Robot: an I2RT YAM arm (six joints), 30 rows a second.
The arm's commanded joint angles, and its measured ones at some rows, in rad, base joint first. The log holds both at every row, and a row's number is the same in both.
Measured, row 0: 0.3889 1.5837 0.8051 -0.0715 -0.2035 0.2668
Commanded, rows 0 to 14: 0.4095 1.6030 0.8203 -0.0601 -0.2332 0.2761; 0.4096 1.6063 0.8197 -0.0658 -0.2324 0.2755; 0.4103 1.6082 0.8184 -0.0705 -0.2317 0.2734; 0.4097 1.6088 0.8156 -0.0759 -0.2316 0.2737; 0.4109 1.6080 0.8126 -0.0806 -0.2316 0.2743; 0.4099 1.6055 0.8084 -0.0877 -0.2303 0.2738; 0.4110 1.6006 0.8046 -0.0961 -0.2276 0.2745; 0.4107 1.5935 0.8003 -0.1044 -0.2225 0.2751; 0.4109 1.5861 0.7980 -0.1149 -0.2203 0.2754; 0.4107 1.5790 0.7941 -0.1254 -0.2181 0.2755; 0.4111 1.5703 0.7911 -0.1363 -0.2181 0.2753; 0.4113 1.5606 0.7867 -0.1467 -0.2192 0.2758; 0.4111 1.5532 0.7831 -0.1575 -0.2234 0.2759; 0.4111 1.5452 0.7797 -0.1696 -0.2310 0.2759; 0.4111 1.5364 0.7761 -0.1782 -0.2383 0.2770
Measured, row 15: 0.3897 1.5848 0.8005 -0.1085 -0.2176 0.2672
